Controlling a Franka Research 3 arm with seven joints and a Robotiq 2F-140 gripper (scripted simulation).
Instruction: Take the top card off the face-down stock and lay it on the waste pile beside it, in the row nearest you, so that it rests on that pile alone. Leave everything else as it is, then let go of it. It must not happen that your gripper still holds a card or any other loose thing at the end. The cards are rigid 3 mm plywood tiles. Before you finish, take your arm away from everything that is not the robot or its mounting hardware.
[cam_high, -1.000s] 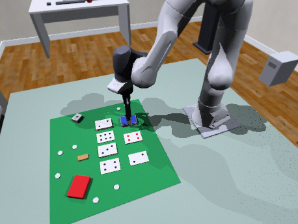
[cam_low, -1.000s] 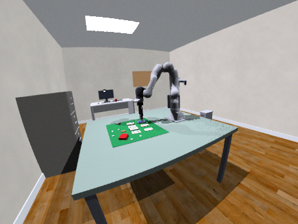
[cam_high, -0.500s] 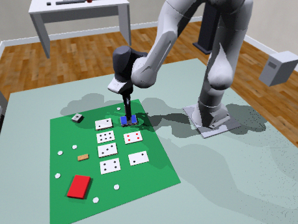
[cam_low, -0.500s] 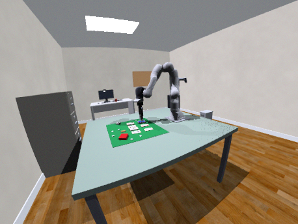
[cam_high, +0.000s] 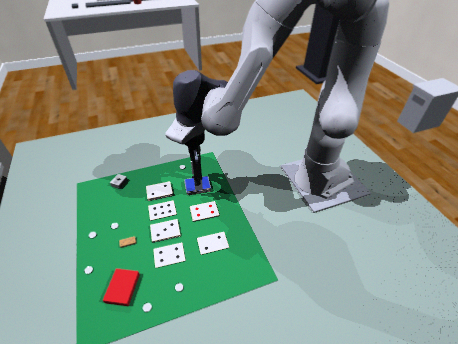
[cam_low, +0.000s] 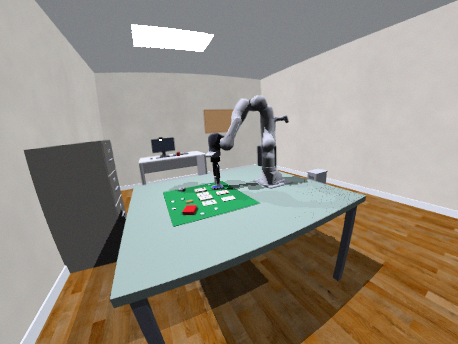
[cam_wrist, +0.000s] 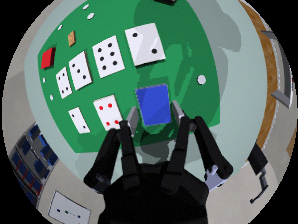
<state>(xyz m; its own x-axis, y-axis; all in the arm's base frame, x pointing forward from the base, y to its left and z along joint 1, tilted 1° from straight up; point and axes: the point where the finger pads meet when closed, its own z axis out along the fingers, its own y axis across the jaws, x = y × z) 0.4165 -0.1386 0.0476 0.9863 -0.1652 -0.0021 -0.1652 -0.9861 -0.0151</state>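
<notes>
My gripper is now 140 mm short of the white card, 30 mm to the left of it and 50 mm above it. Also, from my hand: green mat: 160 mm ahead, 120 mm to the left, 70 mm below; then grey block: 270 mm ahead, 130 mm to the right, 40 mm below; then red box: 310 mm ahead, 290 mm to the left, 50 mm below.
</notes>
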